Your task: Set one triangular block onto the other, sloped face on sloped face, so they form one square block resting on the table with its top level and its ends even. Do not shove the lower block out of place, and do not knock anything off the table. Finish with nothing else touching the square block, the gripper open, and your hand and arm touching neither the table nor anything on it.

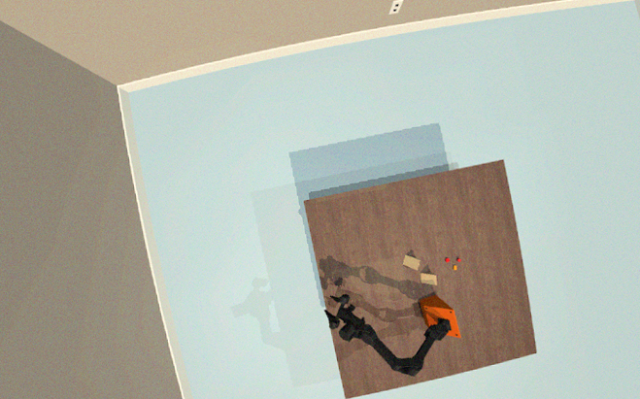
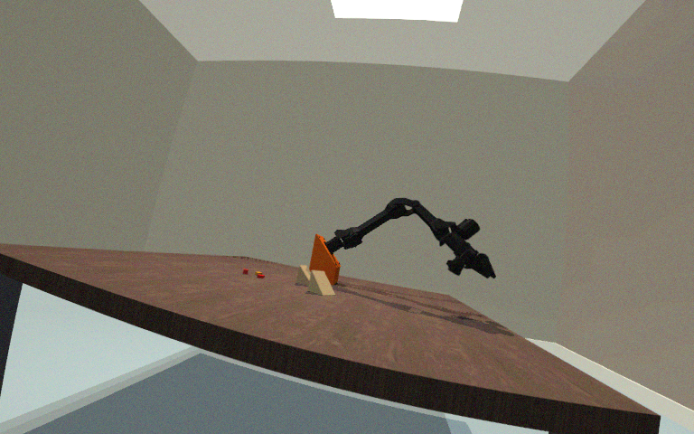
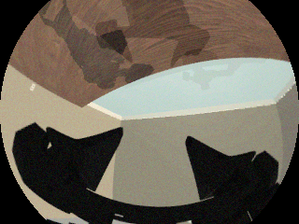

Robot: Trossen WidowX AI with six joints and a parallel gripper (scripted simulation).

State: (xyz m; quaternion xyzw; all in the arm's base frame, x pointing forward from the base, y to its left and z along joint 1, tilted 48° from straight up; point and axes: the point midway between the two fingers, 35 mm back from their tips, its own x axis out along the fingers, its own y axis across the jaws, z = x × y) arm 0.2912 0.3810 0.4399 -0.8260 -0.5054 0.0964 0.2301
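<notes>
The tan triangular block is 56 cm to the right of my gripper tip, 12 cm below it and 4 cm ahead of it.
</notes>
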